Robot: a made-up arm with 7 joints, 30 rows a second.
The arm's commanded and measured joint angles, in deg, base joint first. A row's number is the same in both.
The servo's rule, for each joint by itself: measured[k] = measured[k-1] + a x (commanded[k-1-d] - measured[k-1]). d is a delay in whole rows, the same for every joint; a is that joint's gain. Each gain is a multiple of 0.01, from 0.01 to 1. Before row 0 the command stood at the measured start. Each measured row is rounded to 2 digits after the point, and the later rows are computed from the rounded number. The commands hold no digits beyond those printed.
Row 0, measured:
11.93 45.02 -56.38 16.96 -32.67 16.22 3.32
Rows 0 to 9, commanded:
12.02 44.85 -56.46 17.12 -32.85 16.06 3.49
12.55 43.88 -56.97 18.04 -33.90 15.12 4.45
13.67 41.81 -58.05 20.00 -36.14 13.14 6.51
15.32 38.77 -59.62 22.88 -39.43 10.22 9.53
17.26 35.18 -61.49 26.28 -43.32 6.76 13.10
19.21 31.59 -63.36 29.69 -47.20 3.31 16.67
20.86 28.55 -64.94 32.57 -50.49 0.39 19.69
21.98 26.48 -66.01 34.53 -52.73 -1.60 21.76
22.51 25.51 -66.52 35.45 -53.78 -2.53 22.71
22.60 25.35 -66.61 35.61 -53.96 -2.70 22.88
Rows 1 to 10, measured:
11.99 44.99 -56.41 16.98 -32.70 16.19 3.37
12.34 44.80 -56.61 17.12 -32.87 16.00 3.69
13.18 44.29 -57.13 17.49 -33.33 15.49 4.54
14.53 43.35 -58.03 18.19 -34.18 14.54 6.04
16.25 41.96 -59.28 19.24 -35.46 13.14 8.16
18.11 40.20 -60.75 20.60 -37.10 11.37 10.71
19.84 38.22 -62.26 22.16 -38.97 9.39 13.40
21.19 36.22 -63.61 23.77 -40.90 7.41 15.91
22.02 34.40 -64.66 25.29 -42.70 5.62 17.95
22.39 32.86 -65.36 26.63 -44.28 4.12 19.43
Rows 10 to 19, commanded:
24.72 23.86 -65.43 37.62 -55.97 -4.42 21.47
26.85 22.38 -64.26 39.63 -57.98 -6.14 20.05
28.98 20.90 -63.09 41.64 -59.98 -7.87 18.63
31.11 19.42 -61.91 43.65 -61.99 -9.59 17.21
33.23 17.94 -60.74 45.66 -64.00 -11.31 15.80
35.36 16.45 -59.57 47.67 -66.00 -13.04 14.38
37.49 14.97 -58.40 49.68 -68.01 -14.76 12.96
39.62 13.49 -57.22 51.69 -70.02 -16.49 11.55
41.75 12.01 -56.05 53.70 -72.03 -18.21 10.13
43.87 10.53 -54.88 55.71 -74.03 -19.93 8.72
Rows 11 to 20, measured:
23.86 31.33 -65.39 28.06 -45.92 2.58 20.04
25.74 29.81 -64.98 29.56 -47.61 1.01 20.04
27.78 28.30 -64.30 31.13 -49.34 -0.59 19.62
29.88 26.79 -63.44 32.76 -51.11 -2.21 18.90
31.99 25.29 -62.47 34.44 -52.91 -3.85 17.97
34.11 23.79 -61.43 36.16 -54.74 -5.50 16.89
36.24 22.29 -60.34 37.92 -56.60 -7.17 15.71
38.37 20.79 -59.22 39.71 -58.48 -8.85 14.46
40.50 19.30 -58.08 41.53 -60.38 -10.53 13.16
42.62 17.81 -56.93 43.37 -62.29 -12.22 11.83

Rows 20 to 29, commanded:
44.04 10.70 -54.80 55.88 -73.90 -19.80 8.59
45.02 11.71 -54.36 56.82 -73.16 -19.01 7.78
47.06 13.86 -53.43 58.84 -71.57 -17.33 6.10
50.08 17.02 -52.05 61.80 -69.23 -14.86 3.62
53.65 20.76 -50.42 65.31 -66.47 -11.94 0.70
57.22 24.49 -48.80 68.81 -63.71 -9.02 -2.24
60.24 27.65 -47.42 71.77 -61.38 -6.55 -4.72
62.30 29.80 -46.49 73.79 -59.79 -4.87 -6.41
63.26 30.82 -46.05 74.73 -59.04 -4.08 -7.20
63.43 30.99 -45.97 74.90 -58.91 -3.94 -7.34
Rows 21 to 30, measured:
43.51 16.60 -56.16 45.00 -63.92 -13.58 10.86
44.46 15.77 -55.51 46.54 -65.21 -14.56 9.94
46.10 15.45 -54.76 48.14 -66.10 -15.06 8.79
48.61 15.72 -53.78 49.92 -66.54 -15.02 7.24
51.79 16.58 -52.57 51.92 -66.53 -14.47 5.28
55.21 17.92 -51.21 54.12 -66.14 -13.49 3.02
58.38 19.57 -49.85 56.41 -65.47 -12.24 0.70
60.85 21.31 -48.64 58.67 -64.67 -10.91 -1.43
62.37 22.93 -47.71 60.76 -63.88 -9.68 -3.16
63.04 24.30 -47.08 62.60 -63.18 -8.65 -4.41

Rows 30 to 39, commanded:
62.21 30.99 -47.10 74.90 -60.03 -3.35 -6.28
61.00 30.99 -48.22 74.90 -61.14 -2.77 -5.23
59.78 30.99 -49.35 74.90 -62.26 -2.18 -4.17
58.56 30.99 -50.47 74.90 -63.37 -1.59 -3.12
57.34 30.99 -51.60 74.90 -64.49 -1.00 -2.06
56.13 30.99 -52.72 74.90 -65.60 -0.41 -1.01
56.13 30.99 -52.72 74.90 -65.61 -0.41 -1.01
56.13 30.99 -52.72 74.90 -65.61 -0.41 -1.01
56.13 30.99 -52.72 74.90 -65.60 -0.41 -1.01
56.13 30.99 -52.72 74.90 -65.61 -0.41 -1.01
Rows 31 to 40, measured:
62.52 25.44 -47.09 64.20 -62.74 -7.70 -4.97
61.56 26.38 -47.50 65.59 -62.52 -6.81 -5.05
60.44 27.16 -48.17 66.80 -62.48 -5.98 -4.79
59.26 27.81 -49.00 67.85 -62.60 -5.19 -4.29
58.05 28.35 -49.94 68.77 -62.86 -4.44 -3.62
56.84 28.80 -50.94 69.57 -63.24 -3.71 -2.84
56.39 29.17 -51.58 70.26 -63.57 -3.12 -2.29
56.23 29.48 -51.99 70.86 -63.86 -2.63 -1.91
56.17 29.74 -52.25 71.39 -64.10 -2.23 -1.64
56.14 29.95 -52.42 71.85 -64.31 -1.90 -1.45

